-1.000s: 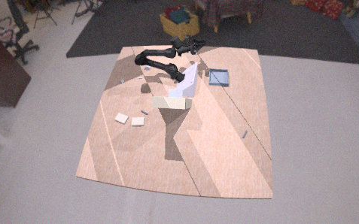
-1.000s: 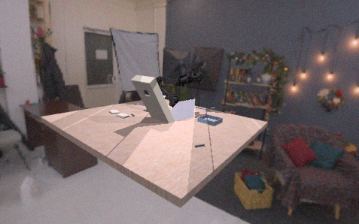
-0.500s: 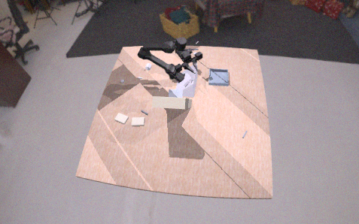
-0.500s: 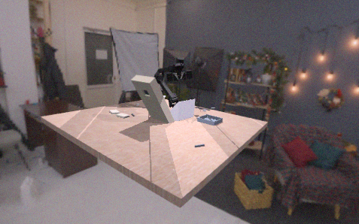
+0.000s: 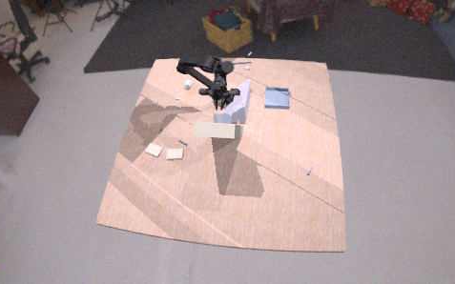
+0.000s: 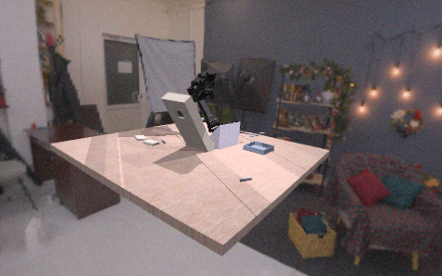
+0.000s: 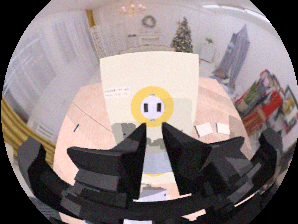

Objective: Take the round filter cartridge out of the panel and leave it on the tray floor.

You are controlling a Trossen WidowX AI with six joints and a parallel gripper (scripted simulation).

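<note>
The round filter cartridge lies 70 mm ahead of my gripper tip and 40 mm below it. The rest, counted from my gripper tip: small white block: 410 mm behind, 340 mm to the right, 280 mm below; service panel: 120 mm below, 20 mm ahead; blue-grey tray: 370 mm behind, 290 mm below, 250 mm to the left.
</note>
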